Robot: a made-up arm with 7 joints.
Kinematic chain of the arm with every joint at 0, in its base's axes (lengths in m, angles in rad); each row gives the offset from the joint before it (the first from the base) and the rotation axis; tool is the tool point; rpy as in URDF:
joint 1: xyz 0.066 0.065 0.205 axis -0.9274 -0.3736 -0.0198
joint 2: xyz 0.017 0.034 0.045 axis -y
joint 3: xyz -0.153 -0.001 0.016 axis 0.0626 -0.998 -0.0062
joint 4: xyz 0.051 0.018 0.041 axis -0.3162 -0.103 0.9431
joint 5: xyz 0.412 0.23 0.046 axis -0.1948 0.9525 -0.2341
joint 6: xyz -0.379 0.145 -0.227 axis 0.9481 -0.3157 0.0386
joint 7: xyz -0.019 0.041 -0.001 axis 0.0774 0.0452 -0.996
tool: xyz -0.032 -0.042 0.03 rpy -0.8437 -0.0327 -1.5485
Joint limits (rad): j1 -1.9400..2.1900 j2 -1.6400..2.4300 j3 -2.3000..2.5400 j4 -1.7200..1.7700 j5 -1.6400..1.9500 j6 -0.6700..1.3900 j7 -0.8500..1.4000
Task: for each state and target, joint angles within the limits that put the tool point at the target. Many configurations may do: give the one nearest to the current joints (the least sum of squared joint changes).
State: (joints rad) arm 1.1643 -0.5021 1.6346 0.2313 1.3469 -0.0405 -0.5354
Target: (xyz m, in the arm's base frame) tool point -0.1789 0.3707 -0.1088
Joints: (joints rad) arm 0.7872 -0.6526 1.5429 0.7119 0.7353 0.0660 -0.5373
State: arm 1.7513 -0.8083 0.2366 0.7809 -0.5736 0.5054 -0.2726
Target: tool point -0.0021 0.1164 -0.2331
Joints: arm 1.1268 -0.9331 0.3173 0.4502 -0.5293 0.4461 -0.3177
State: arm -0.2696 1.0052 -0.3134 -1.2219 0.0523 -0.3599 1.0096
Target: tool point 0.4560 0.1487 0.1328
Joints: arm 0.0548 0.6442 -0.6392 -1.7200 -0.1104 -0.3294 0.9051
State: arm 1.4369 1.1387 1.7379 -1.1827 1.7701 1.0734 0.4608
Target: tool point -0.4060 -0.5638 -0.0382
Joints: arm 1.4341 1.2236 1.7368 -1.2113 1.4970 1.0841 0.4143
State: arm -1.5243 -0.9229 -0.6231 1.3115 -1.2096 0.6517 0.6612
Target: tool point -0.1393 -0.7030 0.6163
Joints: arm -1.8770 -0.9425 -0.8417 1.7244 -1.5605 0.6581 0.6910
